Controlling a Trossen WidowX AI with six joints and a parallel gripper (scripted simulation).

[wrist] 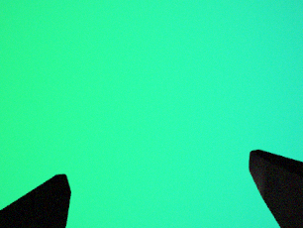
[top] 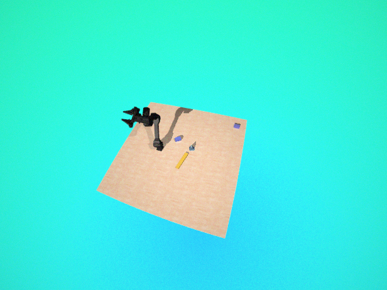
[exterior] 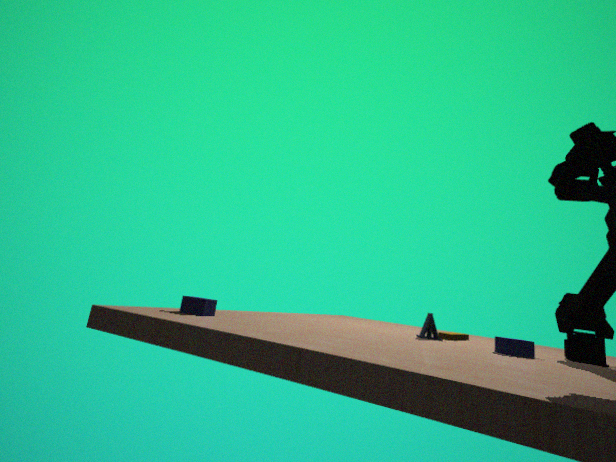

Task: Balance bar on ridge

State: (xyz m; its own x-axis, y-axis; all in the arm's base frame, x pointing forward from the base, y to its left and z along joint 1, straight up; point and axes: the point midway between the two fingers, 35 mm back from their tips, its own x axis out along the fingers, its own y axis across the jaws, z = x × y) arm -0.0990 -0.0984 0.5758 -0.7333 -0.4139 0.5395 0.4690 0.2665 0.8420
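The yellow bar is 41 cm ahead of my gripper tip, 4 cm to the left of it and 59 cm below it.
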